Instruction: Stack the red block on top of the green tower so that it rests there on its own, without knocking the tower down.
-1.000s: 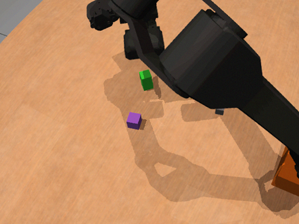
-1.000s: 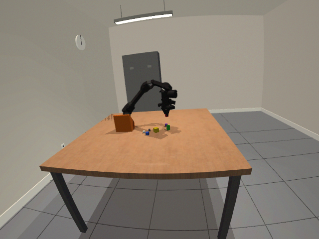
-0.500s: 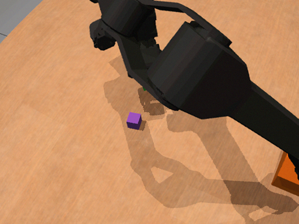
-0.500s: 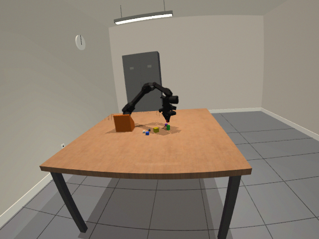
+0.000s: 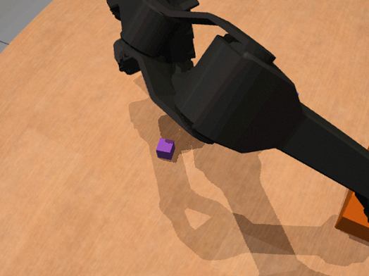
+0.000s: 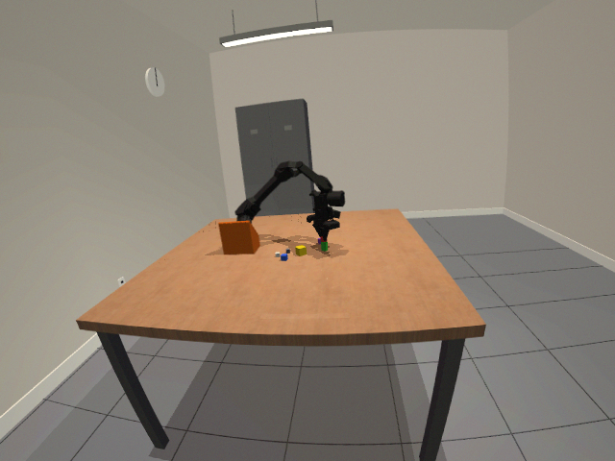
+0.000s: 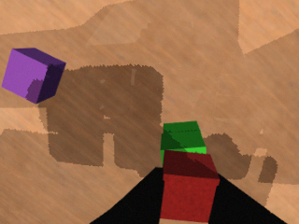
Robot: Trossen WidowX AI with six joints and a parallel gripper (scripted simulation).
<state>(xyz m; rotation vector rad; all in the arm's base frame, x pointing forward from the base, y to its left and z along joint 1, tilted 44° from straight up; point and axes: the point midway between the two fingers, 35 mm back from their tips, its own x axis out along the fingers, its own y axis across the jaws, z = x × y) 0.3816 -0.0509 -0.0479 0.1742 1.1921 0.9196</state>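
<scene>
Right now my gripper tip is right at the red block. Round my gripper tip: purple cube: 2 cm behind, 9 cm to the left, 4 cm below; then grey cube: 16 cm behind, 4 cm below; then yellow cube: 10 cm behind, 3 cm to the right, 3 cm below.
</scene>
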